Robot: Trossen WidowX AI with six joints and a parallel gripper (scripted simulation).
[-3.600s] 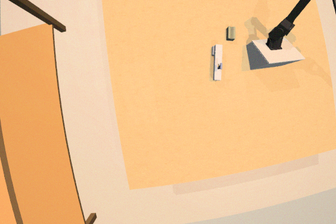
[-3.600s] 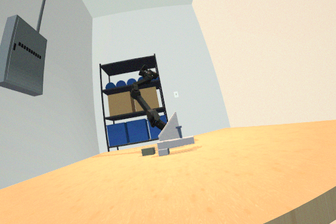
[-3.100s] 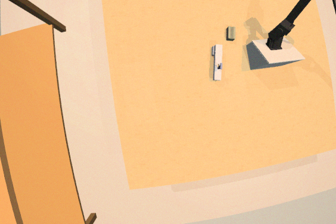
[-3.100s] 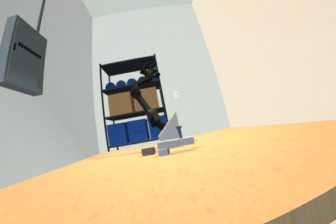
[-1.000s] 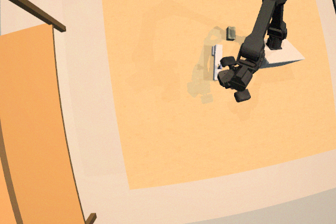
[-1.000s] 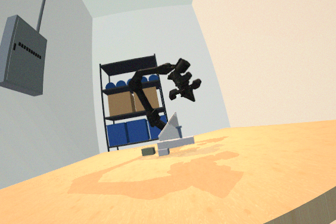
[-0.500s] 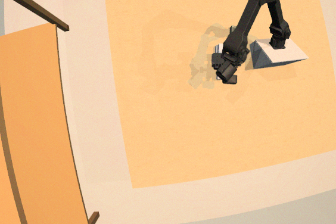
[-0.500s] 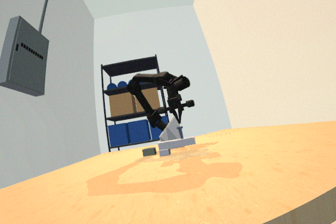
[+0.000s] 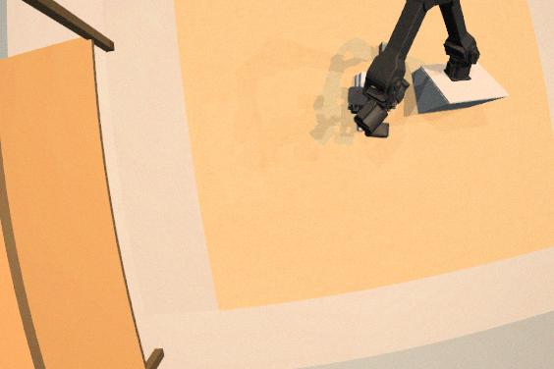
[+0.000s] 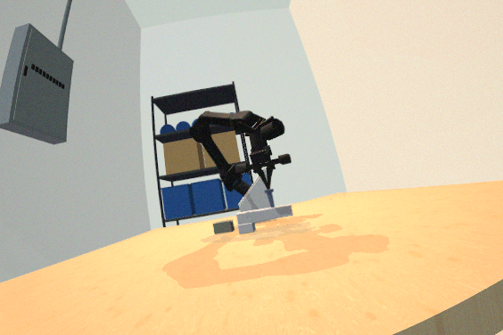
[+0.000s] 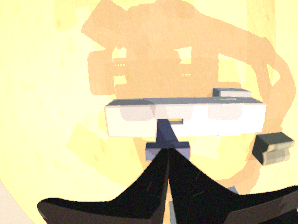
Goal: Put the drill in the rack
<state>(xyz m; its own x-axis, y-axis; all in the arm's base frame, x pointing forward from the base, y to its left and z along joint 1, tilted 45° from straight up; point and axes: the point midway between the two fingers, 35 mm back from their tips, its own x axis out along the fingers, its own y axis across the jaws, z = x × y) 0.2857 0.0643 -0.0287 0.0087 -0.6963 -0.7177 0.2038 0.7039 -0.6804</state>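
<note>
My gripper tip is 30 mm above the blue key. Round my gripper tip: grey block 90 mm below, 40 mm to the right, 10 mm behind; dark box 180 mm to the right, 110 mm below, 110 mm behind; drill shank 80 mm below, 50 mm to the right, 10 mm behind.
</note>
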